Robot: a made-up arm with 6 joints. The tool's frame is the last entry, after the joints.
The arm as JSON. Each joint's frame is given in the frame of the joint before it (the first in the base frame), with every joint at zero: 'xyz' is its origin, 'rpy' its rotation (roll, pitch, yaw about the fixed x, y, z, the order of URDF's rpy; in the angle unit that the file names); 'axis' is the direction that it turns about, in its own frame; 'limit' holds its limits. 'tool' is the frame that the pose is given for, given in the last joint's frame.
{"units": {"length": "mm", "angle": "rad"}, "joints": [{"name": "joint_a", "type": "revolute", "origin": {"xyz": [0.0, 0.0, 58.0], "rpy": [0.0, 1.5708, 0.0]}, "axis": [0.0, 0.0, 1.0], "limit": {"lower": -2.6, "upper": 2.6}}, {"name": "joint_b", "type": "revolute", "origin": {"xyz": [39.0, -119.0, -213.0], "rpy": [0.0, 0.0, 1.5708]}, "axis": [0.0, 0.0, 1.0], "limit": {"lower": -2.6, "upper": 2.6}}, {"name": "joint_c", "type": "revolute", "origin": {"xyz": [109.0, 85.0, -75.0], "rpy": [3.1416, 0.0, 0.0]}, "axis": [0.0, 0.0, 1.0], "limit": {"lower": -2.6, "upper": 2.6}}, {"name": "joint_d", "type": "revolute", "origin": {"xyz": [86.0, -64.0, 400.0], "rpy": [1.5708, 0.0, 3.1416]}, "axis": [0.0, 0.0, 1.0], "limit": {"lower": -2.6, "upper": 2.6}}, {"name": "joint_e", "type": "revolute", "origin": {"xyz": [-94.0, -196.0, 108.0], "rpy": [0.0, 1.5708, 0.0]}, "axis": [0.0, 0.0, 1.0], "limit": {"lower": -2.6, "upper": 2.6}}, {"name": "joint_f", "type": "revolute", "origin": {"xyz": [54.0, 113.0, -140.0], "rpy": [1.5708, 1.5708, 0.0]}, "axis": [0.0, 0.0, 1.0], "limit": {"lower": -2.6, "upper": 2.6}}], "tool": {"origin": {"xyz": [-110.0, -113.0, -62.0], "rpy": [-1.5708, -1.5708, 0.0]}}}
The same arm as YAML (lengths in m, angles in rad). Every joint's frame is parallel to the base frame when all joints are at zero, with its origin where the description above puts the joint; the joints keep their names.
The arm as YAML. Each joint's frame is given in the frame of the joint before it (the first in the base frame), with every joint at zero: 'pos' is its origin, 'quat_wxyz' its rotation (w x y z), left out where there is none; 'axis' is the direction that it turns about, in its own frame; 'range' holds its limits. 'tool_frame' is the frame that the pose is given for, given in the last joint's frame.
length_unit: m
angle_unit: rad
joints:
  - joint: joint_a
    pos: [0.0, 0.0, 0.058]
    axis: "+x"
    range: [-2.6, 2.6]
  - joint: joint_b
    pos: [-0.213, -0.119, -0.039]
    axis: "+x"
    range: [-2.6, 2.6]
  - joint: joint_c
    pos: [-0.075, 0.109, 0.085]
    axis: "-x"
    range: [-2.6, 2.6]
  - joint: joint_d
    pos: [-0.4, 0.086, 0.064]
    axis: "-z"
    range: [-2.6, 2.6]
  - joint: joint_e
    pos: [0.196, 0.094, -0.108]
    axis: "-y"
    range: [-2.6, 2.6]
  - joint: joint_f
    pos: [-0.113, 0.14, 0.054]
    axis: "+x"
    range: [-2.6, 2.6]
tool_frame:
  pos: [-0.062, -0.11, -0.113]
  quat_wxyz: [1.0, -0.000007, 0.000006, -0.000002]

